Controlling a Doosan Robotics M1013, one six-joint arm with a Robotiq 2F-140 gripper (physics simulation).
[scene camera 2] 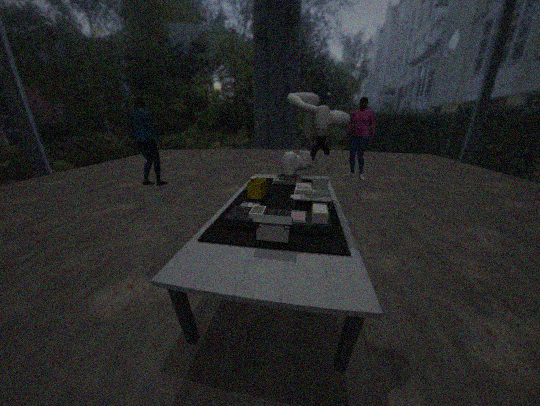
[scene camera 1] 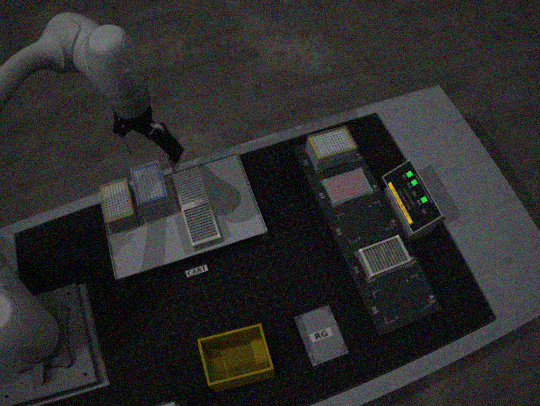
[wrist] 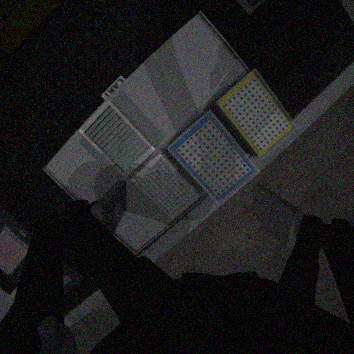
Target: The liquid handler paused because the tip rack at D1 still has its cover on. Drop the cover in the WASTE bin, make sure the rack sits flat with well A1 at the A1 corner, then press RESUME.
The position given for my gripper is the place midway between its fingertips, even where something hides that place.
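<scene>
My gripper [scene camera 1: 155,158] is open and holds nothing. You can see my gripper in the wrist view as well [wrist: 190,196].
</scene>
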